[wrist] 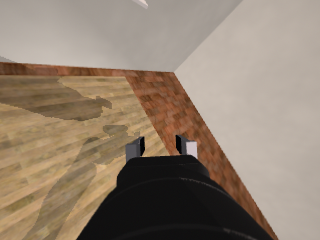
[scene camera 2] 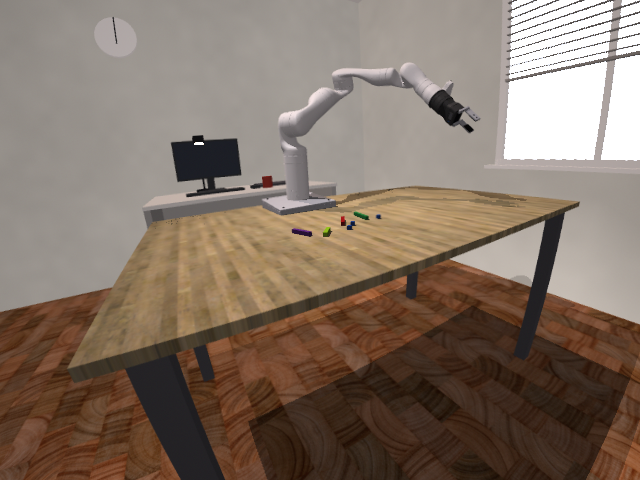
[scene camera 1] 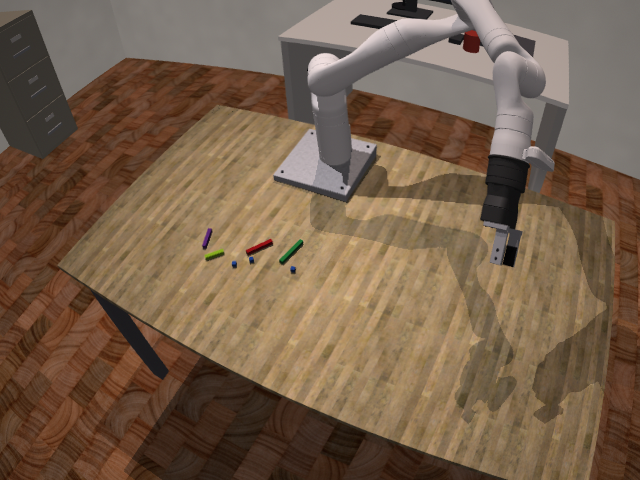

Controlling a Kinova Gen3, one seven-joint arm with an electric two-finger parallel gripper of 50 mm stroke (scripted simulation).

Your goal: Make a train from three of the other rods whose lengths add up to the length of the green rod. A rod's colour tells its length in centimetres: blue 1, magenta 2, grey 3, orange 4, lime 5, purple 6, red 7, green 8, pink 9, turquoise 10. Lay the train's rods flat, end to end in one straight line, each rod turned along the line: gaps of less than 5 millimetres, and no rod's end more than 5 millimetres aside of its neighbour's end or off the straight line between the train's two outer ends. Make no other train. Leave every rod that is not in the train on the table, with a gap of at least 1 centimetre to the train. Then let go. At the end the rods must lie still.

Path:
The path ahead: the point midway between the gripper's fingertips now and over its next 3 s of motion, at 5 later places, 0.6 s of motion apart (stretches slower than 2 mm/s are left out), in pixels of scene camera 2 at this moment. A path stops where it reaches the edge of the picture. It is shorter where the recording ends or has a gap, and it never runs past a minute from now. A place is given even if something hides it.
My gripper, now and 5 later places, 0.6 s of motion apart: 474, 125; 475, 132; 466, 148; 435, 168; 381, 189; 353, 195

